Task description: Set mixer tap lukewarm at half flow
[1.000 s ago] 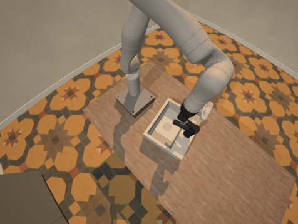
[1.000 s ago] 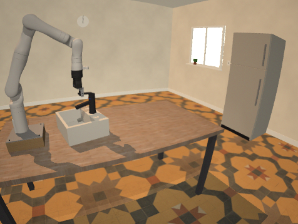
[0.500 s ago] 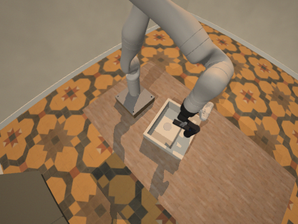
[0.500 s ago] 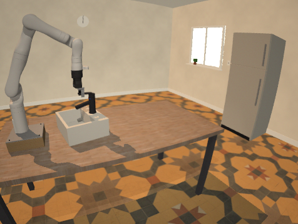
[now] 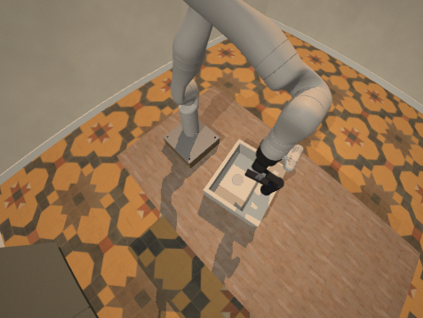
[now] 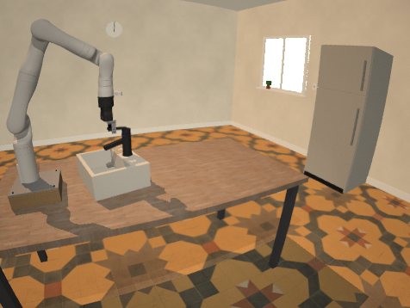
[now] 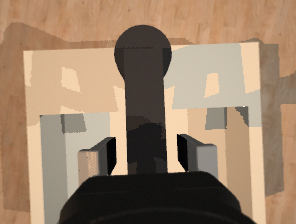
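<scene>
Now: hand 30 mm short of the black lever. Also, from my hand: sink basin 40 mm behind, 10 mm to the right, 240 mm below; black mixer tap 50 mm ahead, 10 mm to the left, 50 mm below.
</scene>
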